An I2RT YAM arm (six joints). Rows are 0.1 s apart.
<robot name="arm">
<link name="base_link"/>
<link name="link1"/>
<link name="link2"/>
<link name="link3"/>
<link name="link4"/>
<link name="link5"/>
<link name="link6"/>
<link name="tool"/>
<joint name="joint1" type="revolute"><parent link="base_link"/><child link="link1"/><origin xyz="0 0 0.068"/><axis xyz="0 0 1"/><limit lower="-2.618" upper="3.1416"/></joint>
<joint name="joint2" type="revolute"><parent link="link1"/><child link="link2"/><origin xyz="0.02 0.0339 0.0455" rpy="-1.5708 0 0"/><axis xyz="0 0 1"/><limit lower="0" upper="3.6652"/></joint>
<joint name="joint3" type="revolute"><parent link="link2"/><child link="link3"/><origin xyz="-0.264 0 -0.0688" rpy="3.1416 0 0"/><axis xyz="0 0 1"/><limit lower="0" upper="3.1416"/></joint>
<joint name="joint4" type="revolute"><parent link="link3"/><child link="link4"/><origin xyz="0.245 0.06 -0.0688"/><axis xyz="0 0 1"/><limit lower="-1.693" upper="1.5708"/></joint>
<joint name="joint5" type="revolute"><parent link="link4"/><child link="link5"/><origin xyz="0.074 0.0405 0.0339" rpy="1.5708 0 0"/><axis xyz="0 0 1"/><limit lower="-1.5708" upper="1.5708"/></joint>
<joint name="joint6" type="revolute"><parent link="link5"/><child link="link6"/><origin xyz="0.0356 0 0.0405" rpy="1.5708 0 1.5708"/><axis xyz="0 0 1"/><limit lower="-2.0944" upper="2.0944"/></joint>
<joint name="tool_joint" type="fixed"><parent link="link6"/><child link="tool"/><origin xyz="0 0 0" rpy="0 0 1.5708"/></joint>
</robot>
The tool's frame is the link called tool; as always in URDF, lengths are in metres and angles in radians.
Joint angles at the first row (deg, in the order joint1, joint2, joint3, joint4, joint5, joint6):
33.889 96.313 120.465 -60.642 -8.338 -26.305
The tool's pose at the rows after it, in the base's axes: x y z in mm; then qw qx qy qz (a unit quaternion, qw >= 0):
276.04, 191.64, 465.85, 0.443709, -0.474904, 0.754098, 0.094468
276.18, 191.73, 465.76, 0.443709, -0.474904, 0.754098, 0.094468
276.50, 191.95, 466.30, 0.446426, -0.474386, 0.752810, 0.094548
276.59, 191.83, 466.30, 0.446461, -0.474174, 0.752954, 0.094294
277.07, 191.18, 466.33, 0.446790, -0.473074, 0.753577, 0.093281
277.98, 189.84, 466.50, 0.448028, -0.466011, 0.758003, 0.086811
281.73, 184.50, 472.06, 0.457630, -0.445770, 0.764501, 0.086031
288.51, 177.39, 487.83, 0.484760, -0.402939, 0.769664, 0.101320
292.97, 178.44, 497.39, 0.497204, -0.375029, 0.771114, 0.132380
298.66, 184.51, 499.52, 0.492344, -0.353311, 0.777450, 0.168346
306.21, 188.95, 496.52, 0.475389, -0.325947, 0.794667, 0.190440
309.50, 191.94, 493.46, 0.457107, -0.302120, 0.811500, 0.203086
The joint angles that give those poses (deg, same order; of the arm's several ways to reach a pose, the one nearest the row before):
33.890 96.334 120.464 -60.620 -8.338 -26.304
33.889 96.357 120.465 -60.598 -8.338 -26.305
33.890 96.356 120.464 -60.248 -8.338 -26.304
33.867 96.358 120.466 -60.249 -8.317 -26.305
33.736 96.357 120.465 -60.227 -8.251 -26.305
33.561 96.333 120.462 -60.160 -7.289 -25.889
32.491 96.727 121.971 -60.029 -6.917 -24.381
30.807 98.235 126.606 -59.287 -7.420 -20.250
30.393 100.116 130.609 -58.961 -9.212 -15.988
30.568 102.519 134.035 -59.395 -11.310 -11.485
30.502 105.164 137.293 -61.209 -11.966 -7.049
30.655 106.934 139.674 -63.438 -11.857 -3.420

